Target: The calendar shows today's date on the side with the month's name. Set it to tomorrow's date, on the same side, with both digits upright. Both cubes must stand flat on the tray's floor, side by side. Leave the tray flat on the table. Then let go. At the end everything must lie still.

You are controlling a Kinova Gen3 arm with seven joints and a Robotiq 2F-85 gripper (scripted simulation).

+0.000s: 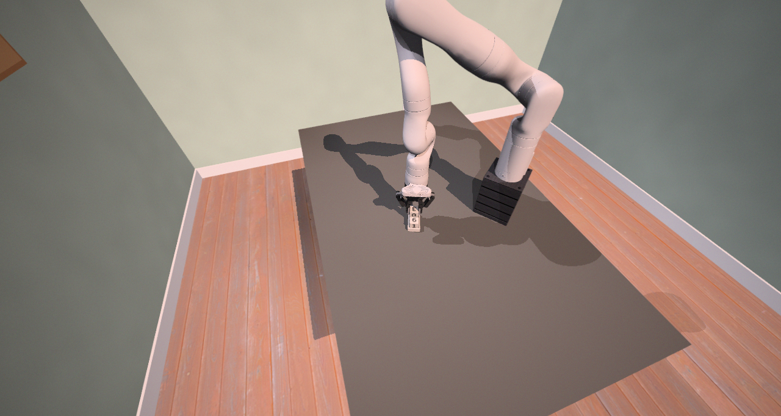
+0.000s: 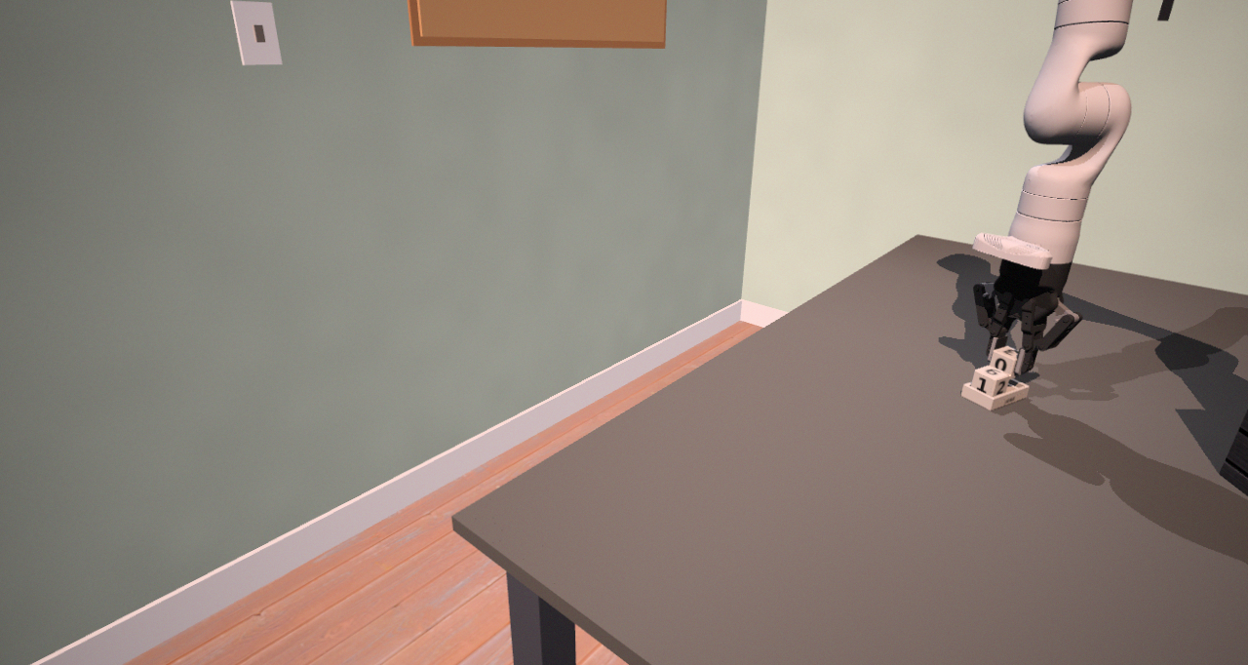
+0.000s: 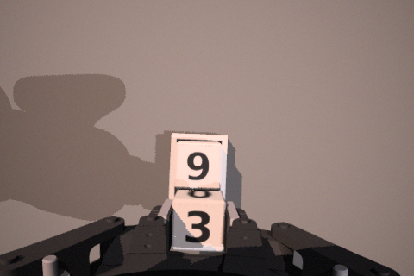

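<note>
Right now the pale tray is 5 cm below my hand, 2 cm to the left of it and 1 cm ahead of it. The rest, counted from my hand: cube 1 cm below.
</note>
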